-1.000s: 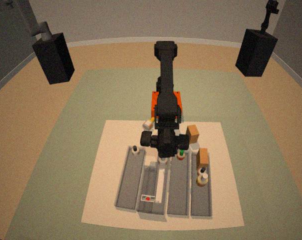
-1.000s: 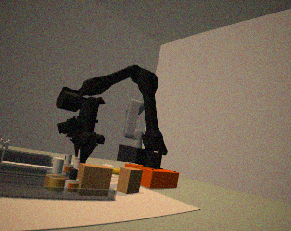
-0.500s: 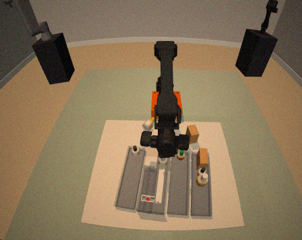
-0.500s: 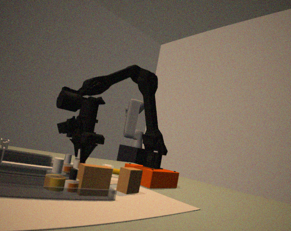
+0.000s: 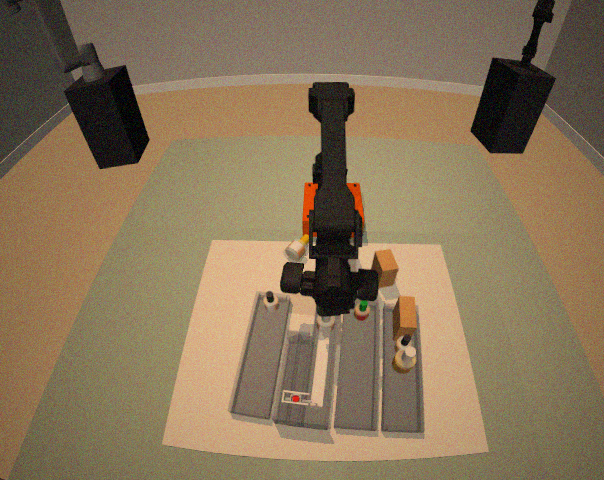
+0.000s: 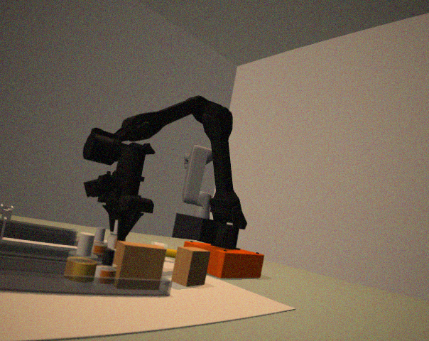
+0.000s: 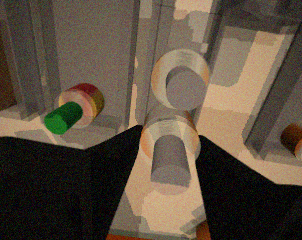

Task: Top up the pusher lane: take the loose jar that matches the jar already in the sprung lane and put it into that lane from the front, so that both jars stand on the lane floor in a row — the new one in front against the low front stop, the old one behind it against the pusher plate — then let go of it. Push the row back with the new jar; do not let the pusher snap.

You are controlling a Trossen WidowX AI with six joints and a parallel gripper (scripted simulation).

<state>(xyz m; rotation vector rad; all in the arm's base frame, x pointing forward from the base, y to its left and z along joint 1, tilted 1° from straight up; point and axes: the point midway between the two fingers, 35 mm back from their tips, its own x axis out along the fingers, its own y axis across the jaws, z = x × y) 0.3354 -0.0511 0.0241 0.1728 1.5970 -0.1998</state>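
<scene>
Right now my gripper tip is 80 mm to the right of the green-capped jar, 20 mm short of it and 20 mm above it. Also, from my gripper tip: red mark 210 mm ahead, 90 mm to the right, 20 mm above; sprung lane 140 mm ahead, 60 mm to the right, 30 mm below.
</scene>
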